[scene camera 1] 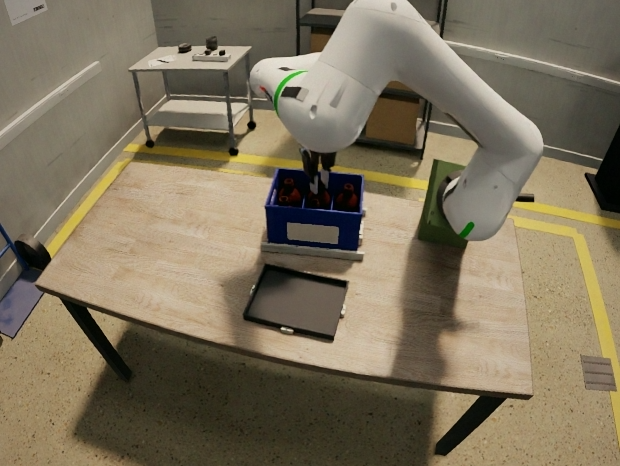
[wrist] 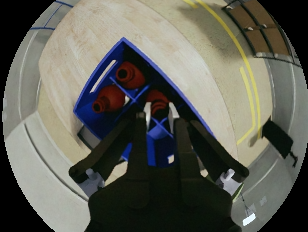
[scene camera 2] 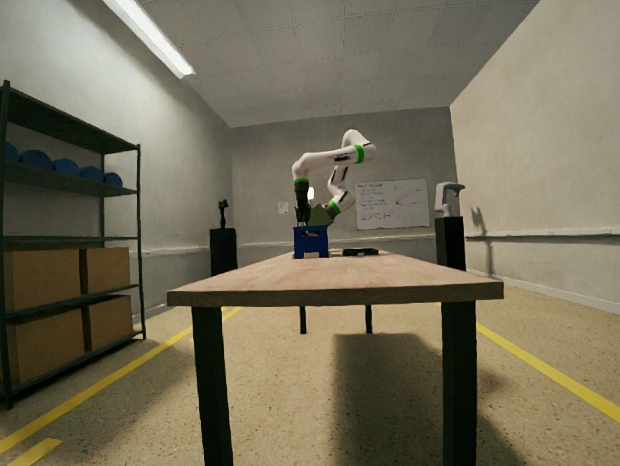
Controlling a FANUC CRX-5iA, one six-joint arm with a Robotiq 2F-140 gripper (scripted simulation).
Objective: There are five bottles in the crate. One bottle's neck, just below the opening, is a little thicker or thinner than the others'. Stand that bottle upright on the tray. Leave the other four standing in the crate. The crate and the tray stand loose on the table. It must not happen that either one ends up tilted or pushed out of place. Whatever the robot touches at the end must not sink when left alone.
Observation:
In view: the gripper (scene camera 1: 319,189), a blue crate (scene camera 2: 308,244) and a dark tray (scene camera 1: 282,297).
The blue crate shows as well in the wrist view (wrist: 100,124). The gripper is seen too in the wrist view (wrist: 159,109).

